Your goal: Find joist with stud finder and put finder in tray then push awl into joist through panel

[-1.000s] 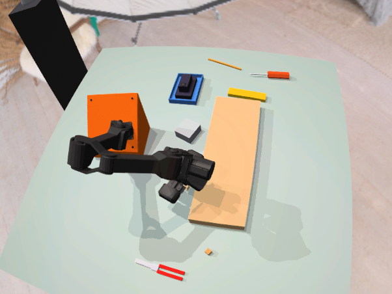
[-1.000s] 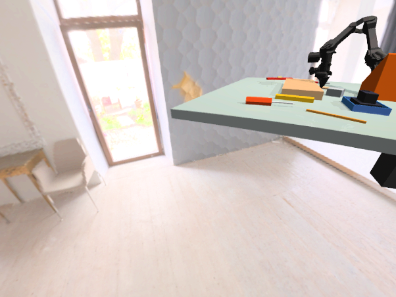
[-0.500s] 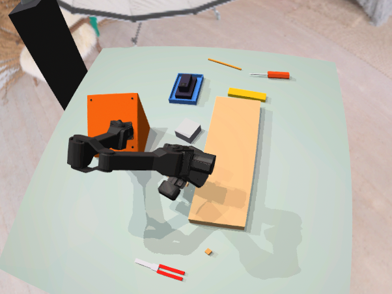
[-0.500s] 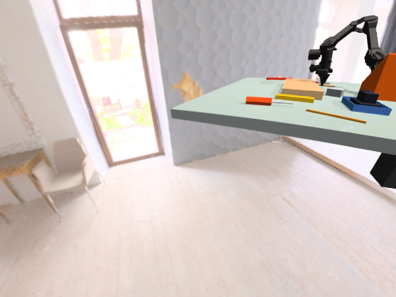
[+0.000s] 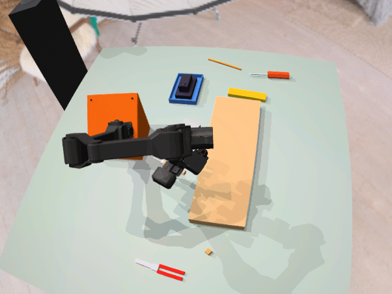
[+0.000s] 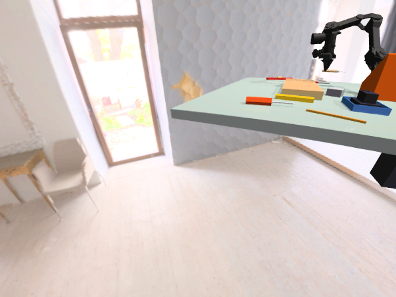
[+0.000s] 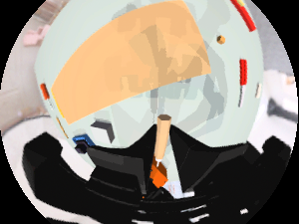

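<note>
Right now the awl is 50 mm behind my gripper tip and 30 mm to the left of it. Also, from my gripper tip: stud finder 20 mm behind, 450 mm to the left, 60 mm below; then small tan cube 90 mm ahead, 240 mm to the right, 100 mm below; then grey block 220 mm to the left, 90 mm below.
</note>
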